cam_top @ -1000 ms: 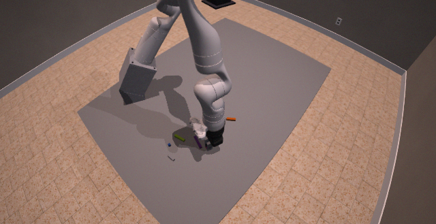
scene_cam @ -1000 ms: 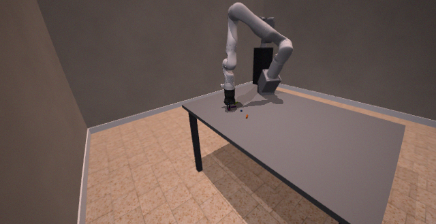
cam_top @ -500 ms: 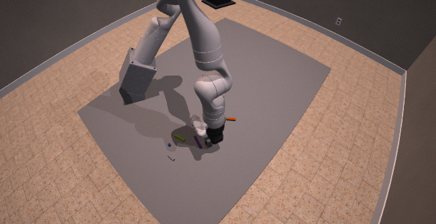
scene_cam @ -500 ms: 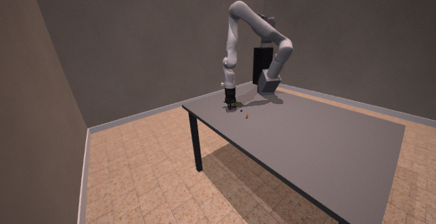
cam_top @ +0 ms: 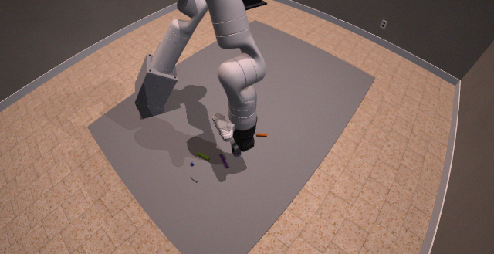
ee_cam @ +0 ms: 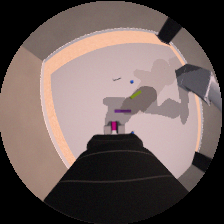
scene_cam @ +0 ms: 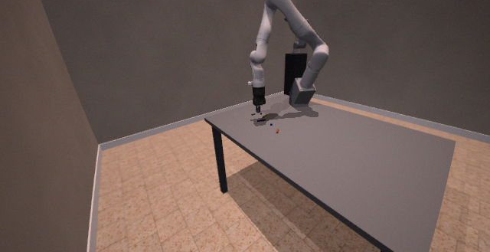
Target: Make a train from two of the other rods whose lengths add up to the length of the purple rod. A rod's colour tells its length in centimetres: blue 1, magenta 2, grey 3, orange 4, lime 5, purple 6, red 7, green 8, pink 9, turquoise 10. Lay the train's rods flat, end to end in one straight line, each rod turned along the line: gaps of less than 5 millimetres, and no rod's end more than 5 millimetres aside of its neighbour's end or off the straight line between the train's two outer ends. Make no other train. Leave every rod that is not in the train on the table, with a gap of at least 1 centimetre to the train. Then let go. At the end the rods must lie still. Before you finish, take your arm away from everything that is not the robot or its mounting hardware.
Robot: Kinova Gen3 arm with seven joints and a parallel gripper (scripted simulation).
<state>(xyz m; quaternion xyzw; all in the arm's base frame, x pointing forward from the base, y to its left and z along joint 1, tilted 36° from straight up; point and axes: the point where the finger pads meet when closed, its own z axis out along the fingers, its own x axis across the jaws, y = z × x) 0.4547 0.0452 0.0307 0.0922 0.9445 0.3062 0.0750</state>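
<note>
Now: hand 4 cm past the purple rod, 3 cm to the left of it and 10 cm above it. Round my hand: orange rod: 5 cm behind, 15 cm to the left, 10 cm below; magenta rod: 1 cm below; lime rod: 10 cm behind, 8 cm to the right, 10 cm below.
</note>
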